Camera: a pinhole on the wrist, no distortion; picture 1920 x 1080 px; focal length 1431.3 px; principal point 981.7 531.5 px. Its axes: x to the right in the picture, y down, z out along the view. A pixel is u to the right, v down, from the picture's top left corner.
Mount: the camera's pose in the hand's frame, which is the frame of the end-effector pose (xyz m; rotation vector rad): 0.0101 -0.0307 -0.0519 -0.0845 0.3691 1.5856
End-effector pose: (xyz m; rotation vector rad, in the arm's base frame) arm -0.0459 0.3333 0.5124 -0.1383 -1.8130 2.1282
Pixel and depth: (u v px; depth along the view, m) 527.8 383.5 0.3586
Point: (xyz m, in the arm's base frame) -0.2368 0.0820 0.6215
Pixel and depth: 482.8 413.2 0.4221
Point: -0.2643 0.0218 0.6492
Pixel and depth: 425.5 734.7 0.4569
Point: -0.1931 -0.0602 0.6661
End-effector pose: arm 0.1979 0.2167 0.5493 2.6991 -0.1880 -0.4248
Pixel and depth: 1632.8 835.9 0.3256
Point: 0.1017 -0.0497 0.4372
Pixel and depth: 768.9 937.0 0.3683
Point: 0.0664 0.0817 0.2768
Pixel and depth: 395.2 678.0 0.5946
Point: 0.0791 0.0755 -0.0208
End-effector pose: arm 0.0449 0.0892 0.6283 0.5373 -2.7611 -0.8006
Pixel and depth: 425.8 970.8 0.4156
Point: -0.0281 0.2424 0.2493
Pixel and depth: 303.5 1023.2 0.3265
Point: 0.0047 0.1860 0.3123
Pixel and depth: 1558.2 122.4 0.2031
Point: -0.1061 0.1832 0.6087
